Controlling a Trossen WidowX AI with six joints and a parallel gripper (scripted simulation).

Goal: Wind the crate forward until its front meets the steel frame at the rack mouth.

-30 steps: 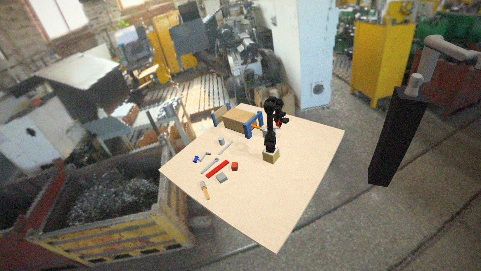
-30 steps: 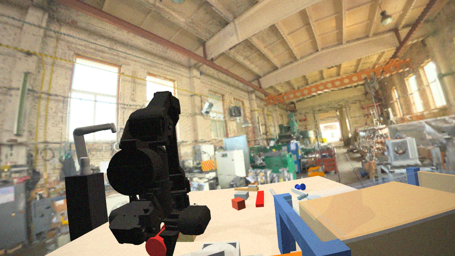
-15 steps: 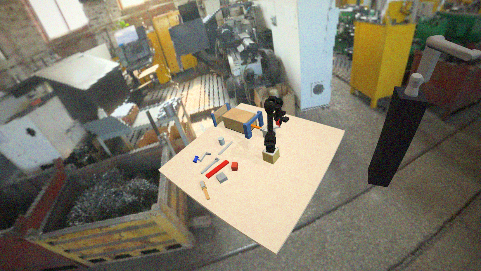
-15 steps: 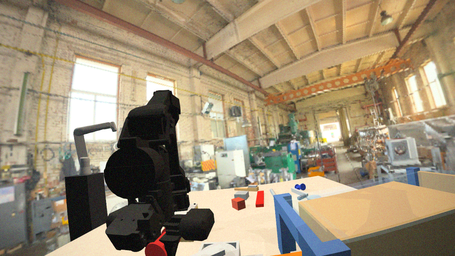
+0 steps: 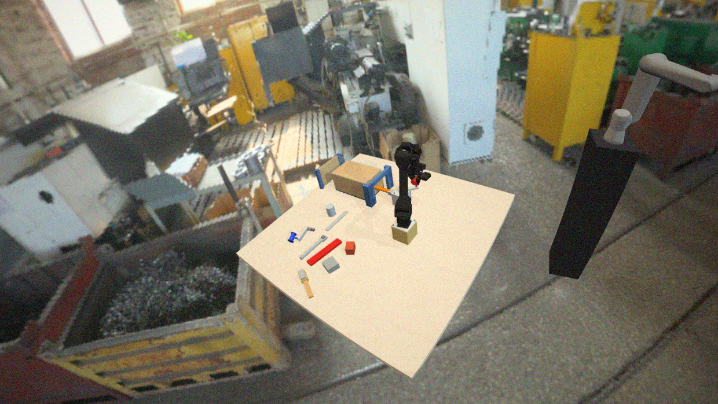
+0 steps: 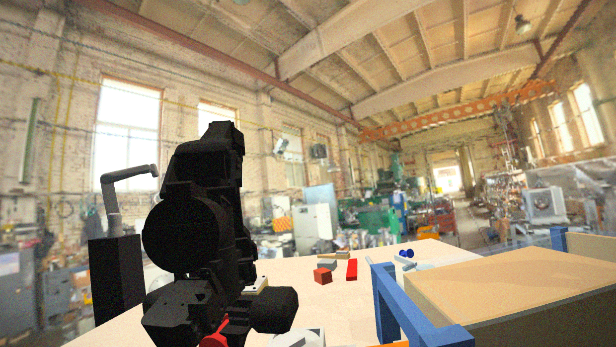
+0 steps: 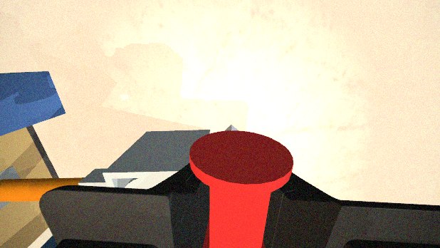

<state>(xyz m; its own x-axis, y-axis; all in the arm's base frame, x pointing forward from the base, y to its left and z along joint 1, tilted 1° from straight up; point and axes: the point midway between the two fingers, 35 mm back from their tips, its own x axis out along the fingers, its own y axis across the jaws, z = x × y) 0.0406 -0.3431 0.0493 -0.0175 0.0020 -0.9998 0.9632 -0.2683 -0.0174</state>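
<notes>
The blue steel frame lies 240 mm ahead of my gripper tip, 30 mm to the left of it and 10 mm below it. Also, from my gripper tip: red-knobbed winch handle: 30 mm ahead, 30 mm to the left, 10 mm below; then red knob: 10 mm to the left, 20 mm above; then grey winch: 70 mm ahead, 60 mm to the left, 80 mm below.
</notes>
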